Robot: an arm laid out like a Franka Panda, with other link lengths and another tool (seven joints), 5 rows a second.
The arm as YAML. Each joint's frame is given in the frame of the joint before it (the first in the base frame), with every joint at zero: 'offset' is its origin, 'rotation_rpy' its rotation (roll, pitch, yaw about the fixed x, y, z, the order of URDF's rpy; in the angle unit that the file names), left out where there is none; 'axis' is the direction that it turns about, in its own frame. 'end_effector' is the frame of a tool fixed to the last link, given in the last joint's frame.
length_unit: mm
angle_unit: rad
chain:
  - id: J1
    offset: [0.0, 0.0, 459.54]
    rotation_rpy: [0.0, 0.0, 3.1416]
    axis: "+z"
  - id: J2
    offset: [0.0, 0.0, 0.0]
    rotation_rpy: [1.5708, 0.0, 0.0]
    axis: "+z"
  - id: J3
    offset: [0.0, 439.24, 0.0]
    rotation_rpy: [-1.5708, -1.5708, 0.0]
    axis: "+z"
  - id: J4
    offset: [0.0, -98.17, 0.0]
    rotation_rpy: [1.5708, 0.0, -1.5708]
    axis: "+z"
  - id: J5
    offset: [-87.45, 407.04, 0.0]
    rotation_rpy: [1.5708, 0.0, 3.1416]
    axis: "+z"
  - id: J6
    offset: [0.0, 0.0, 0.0]
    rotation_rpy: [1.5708, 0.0, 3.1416]
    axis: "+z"
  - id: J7
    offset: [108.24, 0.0, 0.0]
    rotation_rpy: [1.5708, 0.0, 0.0]
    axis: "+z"
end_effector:
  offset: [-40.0, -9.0, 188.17]
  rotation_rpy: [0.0, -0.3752, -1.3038]
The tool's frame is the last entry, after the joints.
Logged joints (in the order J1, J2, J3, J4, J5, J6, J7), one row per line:
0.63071 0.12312 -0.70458 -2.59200 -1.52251 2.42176 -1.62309
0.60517 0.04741 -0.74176 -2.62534 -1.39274 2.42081 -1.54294
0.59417 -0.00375 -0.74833 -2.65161 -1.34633 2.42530 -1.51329
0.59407 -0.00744 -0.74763 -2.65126 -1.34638 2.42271 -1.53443
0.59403 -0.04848 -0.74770 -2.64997 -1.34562 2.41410 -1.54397
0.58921 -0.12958 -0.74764 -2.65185 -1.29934 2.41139 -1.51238
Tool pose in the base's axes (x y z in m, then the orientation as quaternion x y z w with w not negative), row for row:
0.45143 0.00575 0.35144 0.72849 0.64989 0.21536 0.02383
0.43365 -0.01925 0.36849 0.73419 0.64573 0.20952 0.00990
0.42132 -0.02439 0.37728 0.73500 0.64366 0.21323 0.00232
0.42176 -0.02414 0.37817 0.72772 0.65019 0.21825 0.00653
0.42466 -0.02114 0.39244 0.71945 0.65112 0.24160 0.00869
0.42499 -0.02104 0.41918 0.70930 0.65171 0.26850 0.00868
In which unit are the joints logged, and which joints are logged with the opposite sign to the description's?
The joints are logged in radians. Opposite sign: J5.
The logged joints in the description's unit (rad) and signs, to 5 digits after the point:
0.63071 0.12312 -0.70458 -2.59200 1.52251 2.42176 -1.62309
0.60517 0.04741 -0.74176 -2.62534 1.39274 2.42081 -1.54294
0.59417 -0.00375 -0.74833 -2.65161 1.34633 2.42530 -1.51329
0.59407 -0.00744 -0.74763 -2.65126 1.34638 2.42271 -1.53443
0.59403 -0.04848 -0.74770 -2.64997 1.34562 2.41410 -1.54397
0.58921 -0.12958 -0.74764 -2.65185 1.29934 2.41139 -1.51238

